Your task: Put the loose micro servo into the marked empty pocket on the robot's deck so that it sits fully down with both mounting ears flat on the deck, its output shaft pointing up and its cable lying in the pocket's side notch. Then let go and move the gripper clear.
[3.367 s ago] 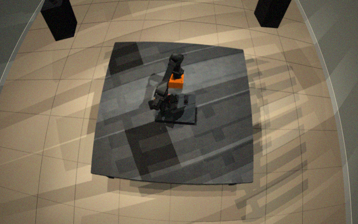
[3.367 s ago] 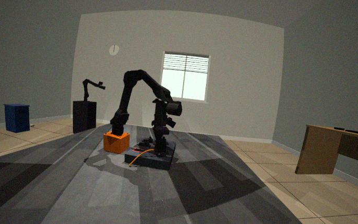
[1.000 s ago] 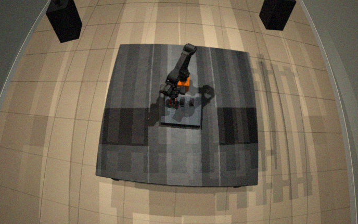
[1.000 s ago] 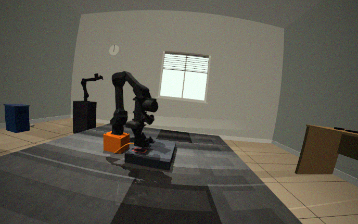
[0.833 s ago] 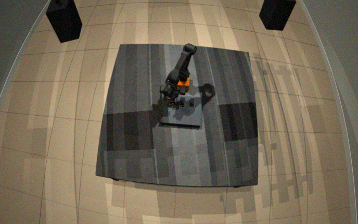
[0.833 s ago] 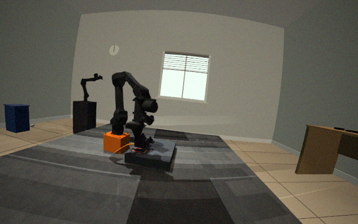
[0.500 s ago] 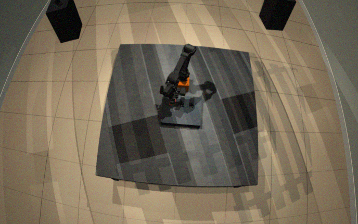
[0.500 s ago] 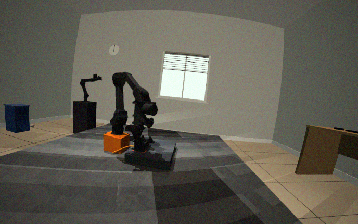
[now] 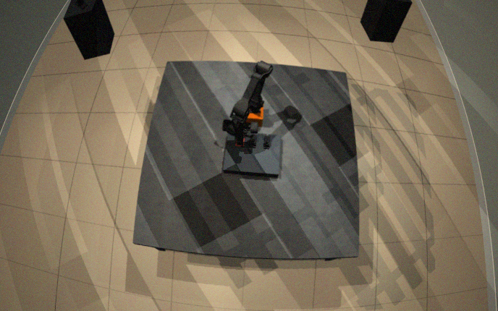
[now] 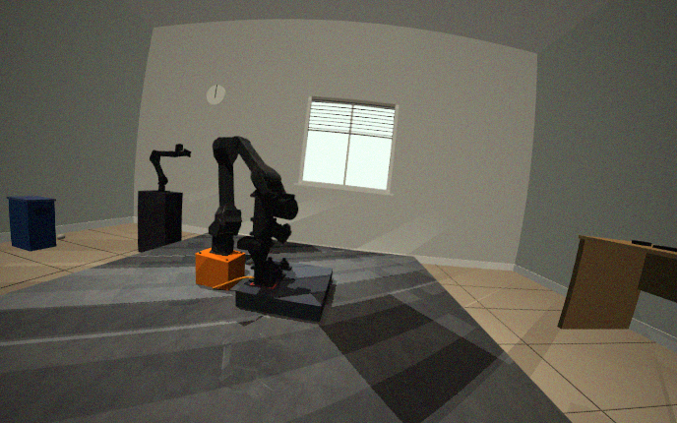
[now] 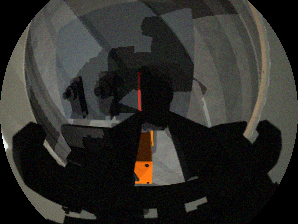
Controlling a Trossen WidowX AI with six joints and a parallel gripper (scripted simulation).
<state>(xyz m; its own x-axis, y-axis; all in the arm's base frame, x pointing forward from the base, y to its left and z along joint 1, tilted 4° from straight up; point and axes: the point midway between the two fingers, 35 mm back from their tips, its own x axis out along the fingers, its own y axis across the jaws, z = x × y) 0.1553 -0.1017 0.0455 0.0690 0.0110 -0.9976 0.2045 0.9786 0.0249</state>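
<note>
Now: the dark grey deck 130 mm ahead of my gripper tip, 80 mm below it and 50 mm to the left of it.
</note>
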